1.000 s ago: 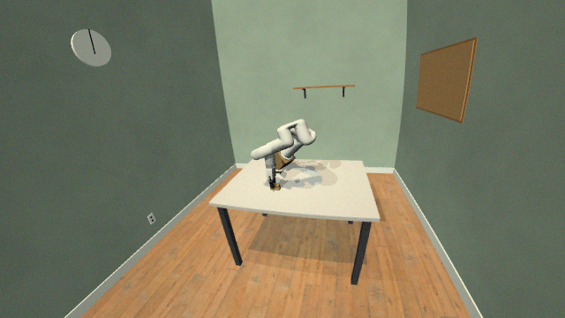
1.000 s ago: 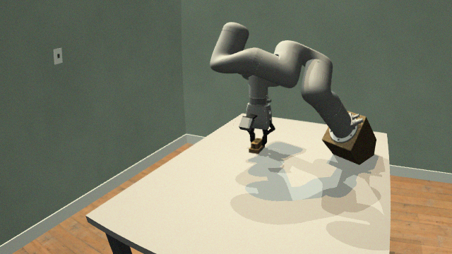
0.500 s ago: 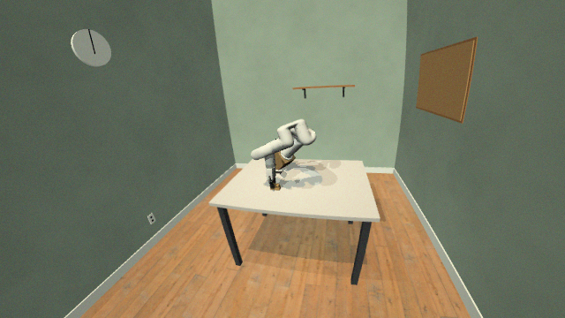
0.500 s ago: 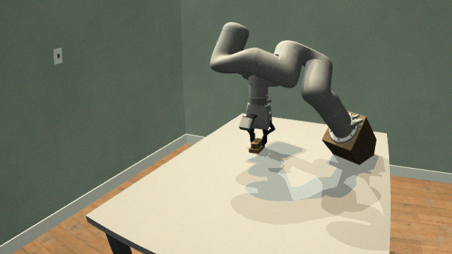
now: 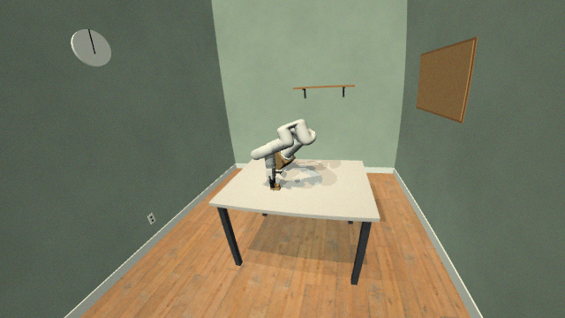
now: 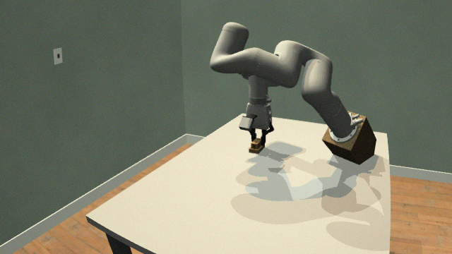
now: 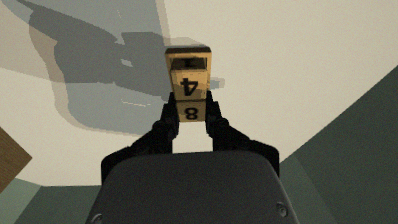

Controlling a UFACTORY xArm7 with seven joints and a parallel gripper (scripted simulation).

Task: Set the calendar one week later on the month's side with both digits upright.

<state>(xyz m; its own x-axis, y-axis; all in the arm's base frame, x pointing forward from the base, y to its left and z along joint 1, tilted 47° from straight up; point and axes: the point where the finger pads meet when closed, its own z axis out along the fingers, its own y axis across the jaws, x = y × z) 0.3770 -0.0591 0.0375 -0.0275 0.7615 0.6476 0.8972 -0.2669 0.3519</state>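
The digit cube lies 10 mm below my hand. The rest, counted from my hand: wooden calendar tray (30 mm below, 20 mm to the left).
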